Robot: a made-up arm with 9 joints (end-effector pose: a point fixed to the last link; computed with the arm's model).
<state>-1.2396 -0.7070 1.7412 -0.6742 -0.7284 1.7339 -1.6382 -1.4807 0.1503</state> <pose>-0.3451 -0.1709 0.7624 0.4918 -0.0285 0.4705 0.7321</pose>
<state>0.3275 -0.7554 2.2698 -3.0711 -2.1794 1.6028 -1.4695 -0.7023 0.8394</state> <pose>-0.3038 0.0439 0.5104 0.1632 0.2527 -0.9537 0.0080</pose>
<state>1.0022 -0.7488 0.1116 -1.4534 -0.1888 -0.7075 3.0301 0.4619 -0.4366</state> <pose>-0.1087 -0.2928 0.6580 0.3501 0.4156 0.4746 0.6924</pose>
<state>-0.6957 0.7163 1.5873 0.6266 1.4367 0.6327 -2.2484 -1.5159 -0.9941</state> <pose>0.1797 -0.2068 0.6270 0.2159 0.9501 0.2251 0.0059</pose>
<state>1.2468 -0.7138 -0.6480 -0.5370 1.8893 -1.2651 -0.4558 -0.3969 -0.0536</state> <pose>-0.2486 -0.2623 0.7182 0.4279 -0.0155 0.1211 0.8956</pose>
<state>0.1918 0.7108 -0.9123 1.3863 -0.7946 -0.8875 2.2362 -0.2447 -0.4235</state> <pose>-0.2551 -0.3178 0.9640 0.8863 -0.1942 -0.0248 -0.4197</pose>
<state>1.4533 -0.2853 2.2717 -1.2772 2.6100 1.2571 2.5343 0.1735 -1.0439</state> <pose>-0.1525 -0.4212 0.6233 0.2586 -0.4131 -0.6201 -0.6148</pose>
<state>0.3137 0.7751 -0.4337 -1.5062 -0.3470 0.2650 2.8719 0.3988 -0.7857</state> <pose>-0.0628 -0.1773 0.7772 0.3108 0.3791 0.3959 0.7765</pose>
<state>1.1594 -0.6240 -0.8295 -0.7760 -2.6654 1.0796 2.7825 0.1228 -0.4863</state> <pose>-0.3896 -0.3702 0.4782 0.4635 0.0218 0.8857 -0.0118</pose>
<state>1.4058 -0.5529 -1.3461 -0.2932 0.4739 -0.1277 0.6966 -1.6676 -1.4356</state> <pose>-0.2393 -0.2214 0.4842 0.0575 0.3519 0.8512 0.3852</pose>
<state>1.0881 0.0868 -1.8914 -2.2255 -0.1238 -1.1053 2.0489 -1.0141 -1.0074</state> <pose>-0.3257 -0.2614 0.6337 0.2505 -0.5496 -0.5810 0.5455</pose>
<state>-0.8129 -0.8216 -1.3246 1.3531 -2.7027 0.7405 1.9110 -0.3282 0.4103</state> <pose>-0.0771 0.0445 0.8836 0.5144 -0.5491 -0.3325 0.5686</pose>
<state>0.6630 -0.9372 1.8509 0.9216 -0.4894 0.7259 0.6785 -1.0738 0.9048</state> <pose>-0.0612 -0.3084 0.5902 0.8900 0.2791 0.3378 0.1262</pose>
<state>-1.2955 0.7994 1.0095 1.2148 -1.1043 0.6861 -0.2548 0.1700 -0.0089</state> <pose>-0.0880 -0.2126 0.4789 0.3727 -0.1942 -0.5333 0.7341</pose>
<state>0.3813 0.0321 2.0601 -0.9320 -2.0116 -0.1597 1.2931 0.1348 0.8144</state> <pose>0.0127 -0.4173 0.5687 0.4742 0.2266 0.6533 -0.5449</pose>
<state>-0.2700 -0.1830 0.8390 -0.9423 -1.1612 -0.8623 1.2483 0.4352 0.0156</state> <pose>0.0491 -0.3748 0.6906 0.3895 0.2936 0.8372 0.2474</pose>
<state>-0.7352 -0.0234 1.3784 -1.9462 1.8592 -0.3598 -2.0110 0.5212 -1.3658</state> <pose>-0.1298 -0.3044 0.7122 0.8664 -0.1483 -0.4003 -0.2592</pose>
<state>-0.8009 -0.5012 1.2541 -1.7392 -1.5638 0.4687 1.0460 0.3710 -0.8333</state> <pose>-0.1190 -0.3377 0.6033 0.4960 -0.1169 0.7419 -0.4359</pose>
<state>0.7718 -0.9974 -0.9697 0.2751 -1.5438 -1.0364 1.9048 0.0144 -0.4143</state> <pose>-0.4270 -0.0880 0.7401 0.7684 0.0743 -0.2141 -0.5985</pose>
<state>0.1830 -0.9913 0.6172 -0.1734 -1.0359 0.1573 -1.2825 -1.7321 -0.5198</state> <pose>-0.1975 -0.3307 0.6842 0.5244 -0.4334 -0.4891 0.5459</pose>
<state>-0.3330 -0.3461 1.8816 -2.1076 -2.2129 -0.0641 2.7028 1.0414 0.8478</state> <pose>-0.2854 -0.2698 0.6241 0.1437 -0.8649 -0.0100 0.4808</pose>
